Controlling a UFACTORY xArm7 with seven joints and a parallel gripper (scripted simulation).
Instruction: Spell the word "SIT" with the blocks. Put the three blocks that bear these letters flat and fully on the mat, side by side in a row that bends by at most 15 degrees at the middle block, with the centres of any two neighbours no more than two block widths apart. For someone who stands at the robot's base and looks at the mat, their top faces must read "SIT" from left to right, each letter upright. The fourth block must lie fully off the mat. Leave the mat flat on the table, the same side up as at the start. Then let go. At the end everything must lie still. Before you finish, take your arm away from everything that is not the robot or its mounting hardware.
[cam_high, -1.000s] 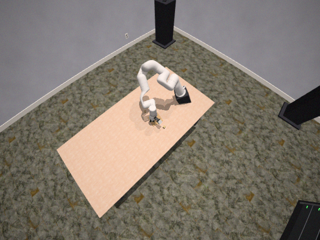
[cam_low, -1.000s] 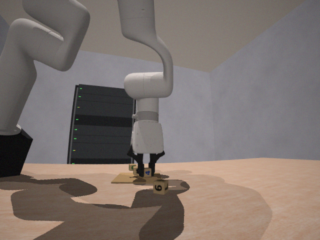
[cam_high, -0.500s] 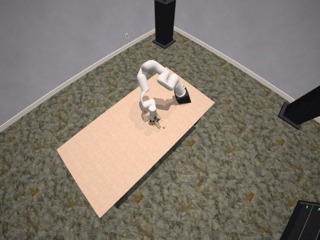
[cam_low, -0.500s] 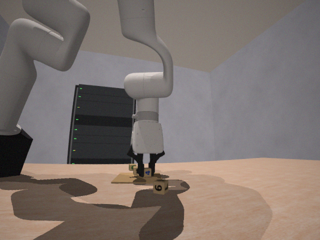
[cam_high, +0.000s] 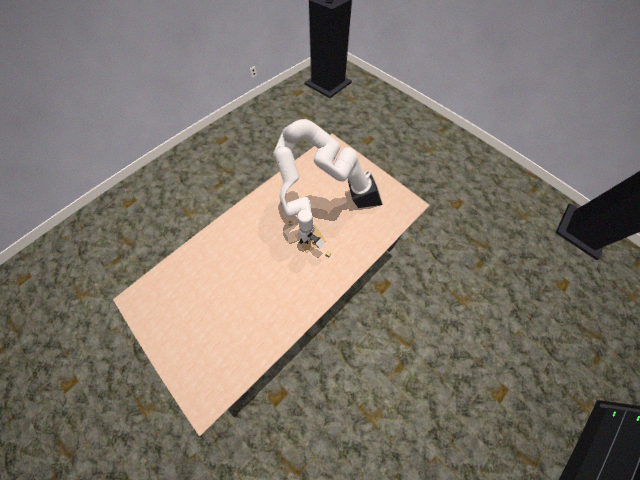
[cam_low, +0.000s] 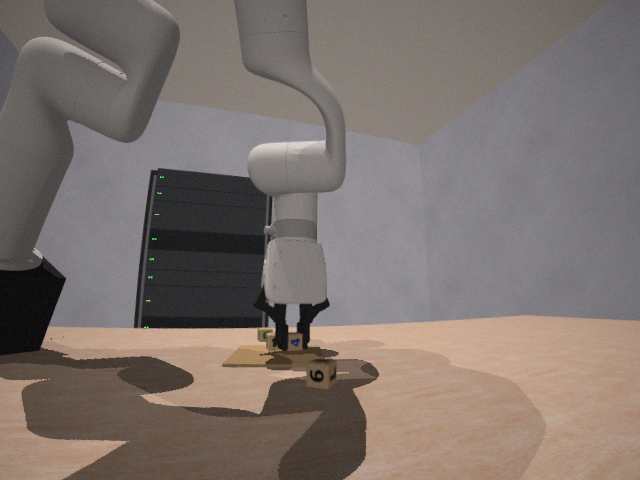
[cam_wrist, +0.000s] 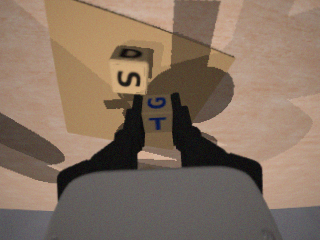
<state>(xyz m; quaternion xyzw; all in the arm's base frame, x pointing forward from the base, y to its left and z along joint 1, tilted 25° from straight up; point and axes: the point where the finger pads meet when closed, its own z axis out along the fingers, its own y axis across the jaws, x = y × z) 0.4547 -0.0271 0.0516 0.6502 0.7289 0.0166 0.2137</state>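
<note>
Now: hand 2 cm past the tan mat and 3 cm above it. From my hand the other things lie so: wooden block 1 cm behind, 15 cm to the left, 2 cm below.
</note>
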